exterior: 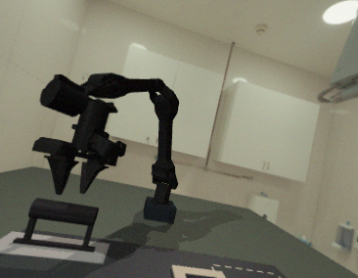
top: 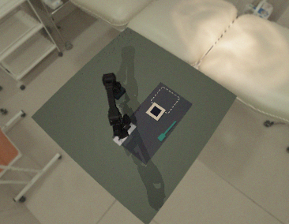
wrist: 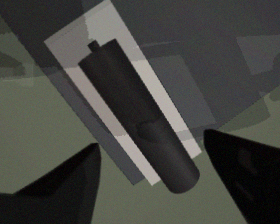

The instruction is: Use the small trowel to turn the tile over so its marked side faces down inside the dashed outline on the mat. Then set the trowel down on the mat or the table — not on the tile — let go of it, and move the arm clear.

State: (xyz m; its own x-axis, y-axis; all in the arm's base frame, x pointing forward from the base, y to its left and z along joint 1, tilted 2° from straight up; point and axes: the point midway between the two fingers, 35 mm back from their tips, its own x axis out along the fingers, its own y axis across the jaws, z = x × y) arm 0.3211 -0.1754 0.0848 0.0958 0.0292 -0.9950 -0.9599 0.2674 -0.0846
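The dark grey mat lies 250 mm to the left of my gripper tip, 130 mm below it and 70 mm ahead of it. The rest, counted from my gripper tip: teal trowel: 260 mm to the left, 210 mm ahead, 100 mm below; then tan tile: 310 mm to the left, 100 mm below, 20 mm ahead.
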